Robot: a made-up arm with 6 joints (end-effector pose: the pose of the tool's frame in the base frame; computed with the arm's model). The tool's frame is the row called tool.
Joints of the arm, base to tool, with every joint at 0 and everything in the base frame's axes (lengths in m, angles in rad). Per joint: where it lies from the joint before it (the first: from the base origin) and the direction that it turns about. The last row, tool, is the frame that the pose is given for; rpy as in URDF.
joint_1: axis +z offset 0 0 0.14
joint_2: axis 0.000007 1 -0.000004 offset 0 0 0
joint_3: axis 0.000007 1 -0.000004 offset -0.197 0 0.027
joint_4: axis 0.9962 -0.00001 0.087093 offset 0.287 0 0.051
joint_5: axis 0.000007 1 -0.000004 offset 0 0 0
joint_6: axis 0.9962 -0.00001 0.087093 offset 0.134 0 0.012
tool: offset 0 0 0 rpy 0 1.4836 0
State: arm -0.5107 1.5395 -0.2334 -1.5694 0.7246 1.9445
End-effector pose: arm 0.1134 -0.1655 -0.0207 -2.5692 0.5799 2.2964
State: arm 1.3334 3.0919 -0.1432 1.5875 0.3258 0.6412
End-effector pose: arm -0.0877 -0.1806 -0.0182 -1.8879 0.5422 2.3979
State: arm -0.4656 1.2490 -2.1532 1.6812 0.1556 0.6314
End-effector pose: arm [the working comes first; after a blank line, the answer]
Working (the frame after each row of the table, in the pose's form):
after joint_1: 0.0000 0.0000 0.1400 0.0000 0.0000 -0.4656
after joint_2: 0.0000 0.0000 0.1400 0.0000 1.2490 -0.4656
after joint_3: -0.0328 0.0165 0.3354 0.0000 -0.9042 -0.4656
after joint_4: 0.0900 -0.0452 0.5925 1.5473 -0.9952 -0.3059
after joint_5: 0.0900 -0.0452 0.5925 1.3145 -0.9733 -0.0269
after joint_6: 0.1625 -0.0588 0.7050 1.9487 -1.0273 -0.0330

0.1625 -0.0588 0.7050 0.5217 -0.2678 1.8212
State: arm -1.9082 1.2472 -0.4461 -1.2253 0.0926 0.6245
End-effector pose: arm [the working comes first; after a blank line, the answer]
Working (the frame after each row of the table, in the pose's form):
after joint_1: 0.0000 0.0000 0.1400 0.0000 0.0000 -1.9082
after joint_2: 0.0000 0.0000 0.1400 0.0000 1.2472 -1.9082
after joint_3: 0.0123 0.0350 0.3354 0.0000 0.8011 -1.9082
after joint_4: -0.0660 -0.1881 0.1648 -1.2993 0.7404 -2.0195
after joint_5: -0.0660 -0.1881 0.1648 -1.3835 0.7615 -2.1428
after joint_6: -0.1094 -0.2773 0.0739 -0.7351 0.8082 -2.1058

-0.1094 -0.2773 0.0739 -2.5405 0.6107 1.9894
